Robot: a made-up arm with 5 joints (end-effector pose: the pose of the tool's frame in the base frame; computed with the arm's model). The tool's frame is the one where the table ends. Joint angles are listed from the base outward.
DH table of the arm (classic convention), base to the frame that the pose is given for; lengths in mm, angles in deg. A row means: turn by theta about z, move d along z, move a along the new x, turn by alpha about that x. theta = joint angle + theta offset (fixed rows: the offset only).
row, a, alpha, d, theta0
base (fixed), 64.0, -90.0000, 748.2, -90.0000
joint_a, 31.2, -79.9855, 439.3, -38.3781
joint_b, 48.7, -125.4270, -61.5, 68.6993
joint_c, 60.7, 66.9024, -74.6, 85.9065
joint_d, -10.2, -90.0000, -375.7, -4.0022
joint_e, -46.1, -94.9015, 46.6, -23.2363
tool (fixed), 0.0, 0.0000, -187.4, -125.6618
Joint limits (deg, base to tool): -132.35..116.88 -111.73..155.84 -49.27..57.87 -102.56..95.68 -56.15..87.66
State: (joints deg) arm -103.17 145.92 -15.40 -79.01 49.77
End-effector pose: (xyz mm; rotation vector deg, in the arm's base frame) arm 191.4 -66.8 666.4 -74.54 13.15 95.94
Working (the frame after each row of the table, in the pose's form):
after base (fixed): 0.0 -64.0 748.2 -69.28 69.28 -69.28
after joint_a: 439.3 -39.6 767.6 37.86 -22.65 89.41
after joint_b: 455.9 -30.3 691.5 -84.12 62.01 1.53
after joint_c: 390.5 -90.2 654.3 8.70 112.11 -15.07
after joint_d: 58.0 15.0 794.5 99.37 -131.57 -25.46
after joint_e: 70.9 54.2 743.6 23.29 -75.42 -108.27

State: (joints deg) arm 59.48 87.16 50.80 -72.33 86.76
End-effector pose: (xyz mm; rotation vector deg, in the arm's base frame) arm 346.7 -284.2 509.2 -108.34 27.78 -99.95
Working (the frame after each row of the table, in the pose's form):
after base (fixed): 0.0 -64.0 748.2 -69.28 69.28 -69.28
after joint_a: 439.3 -93.1 737.0 -109.71 113.35 11.00
after joint_b: 409.0 -72.2 806.2 38.47 27.39 114.21
after joint_c: 352.1 -135.2 761.0 11.13 -33.31 -93.76
after joint_d: 530.2 -229.8 443.9 18.51 92.01 -125.47
after joint_e: 532.4 -259.7 502.2 -20.42 89.96 -8.15

